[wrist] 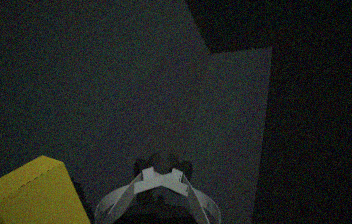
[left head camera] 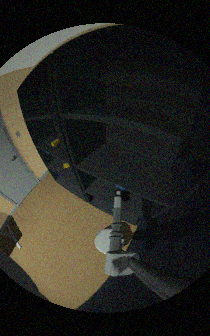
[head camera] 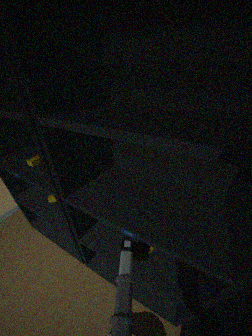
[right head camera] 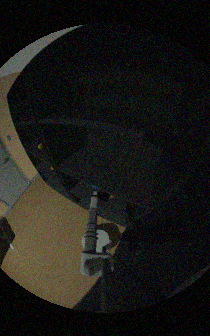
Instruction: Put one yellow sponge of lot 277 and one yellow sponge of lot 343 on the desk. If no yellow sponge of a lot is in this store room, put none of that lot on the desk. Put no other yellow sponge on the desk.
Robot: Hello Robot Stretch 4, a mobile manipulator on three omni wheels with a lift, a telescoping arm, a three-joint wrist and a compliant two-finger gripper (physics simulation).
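A yellow sponge lies on a dark shelf, to the left of my gripper in the wrist view. A small part of this sponge shows in the head view and right head view, beside the dark gripper. The gripper is shut, with a narrow gap at its tips and no thing between them. A second yellow sponge and a third lie in the bays to the left. No lot number is readable. I cannot make out the desk.
A blue label is on the shelf edge close to the wrist. A dark upright post stands left of the arm. The tan floor shows at lower left. The picture is very dark and grainy.
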